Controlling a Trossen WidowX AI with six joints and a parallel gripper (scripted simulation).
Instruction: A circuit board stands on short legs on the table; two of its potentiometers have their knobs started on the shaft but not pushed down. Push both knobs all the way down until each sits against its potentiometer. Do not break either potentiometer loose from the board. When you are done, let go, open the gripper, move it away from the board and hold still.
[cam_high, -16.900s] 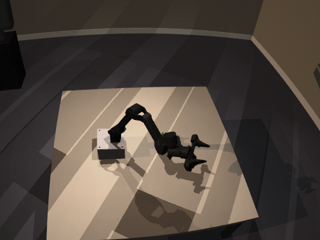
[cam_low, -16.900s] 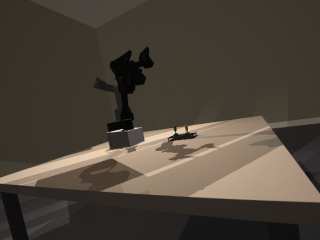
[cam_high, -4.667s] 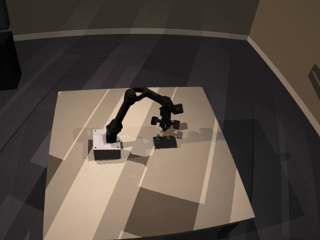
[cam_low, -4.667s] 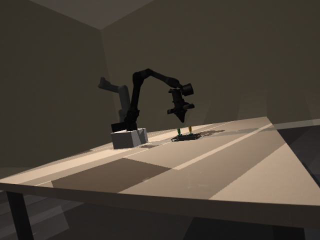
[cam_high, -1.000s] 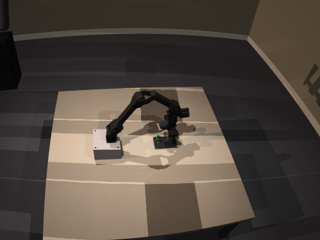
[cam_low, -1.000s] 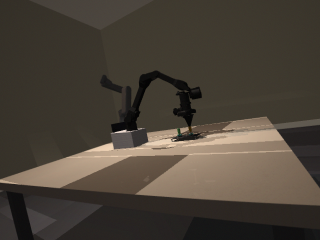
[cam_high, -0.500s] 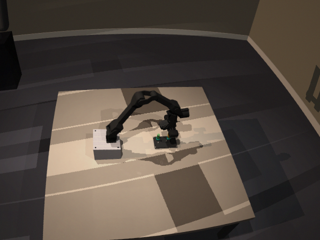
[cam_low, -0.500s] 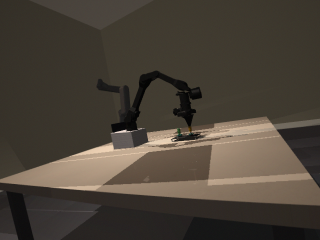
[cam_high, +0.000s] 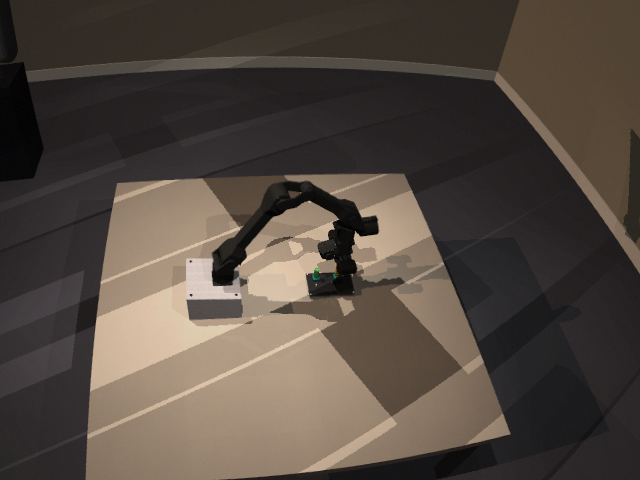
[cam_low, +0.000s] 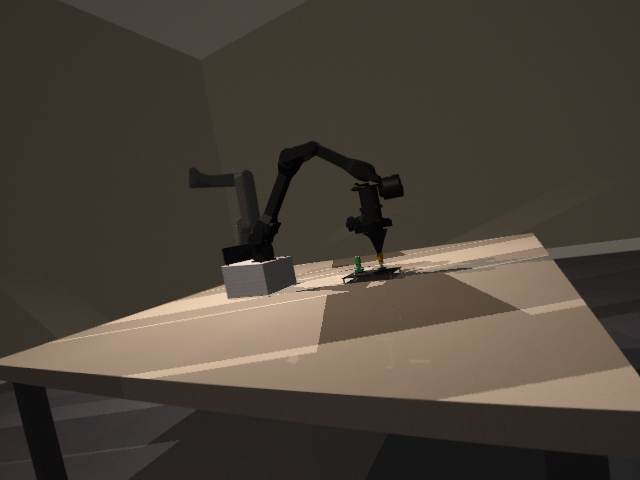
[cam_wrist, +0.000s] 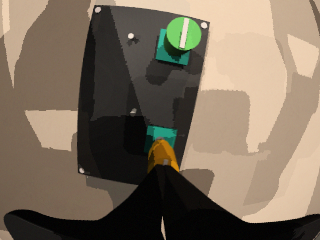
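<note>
The orange knob lies 1 cm below my gripper tip. Round my gripper tip: green knob 8 cm behind, 2 cm below.
</note>
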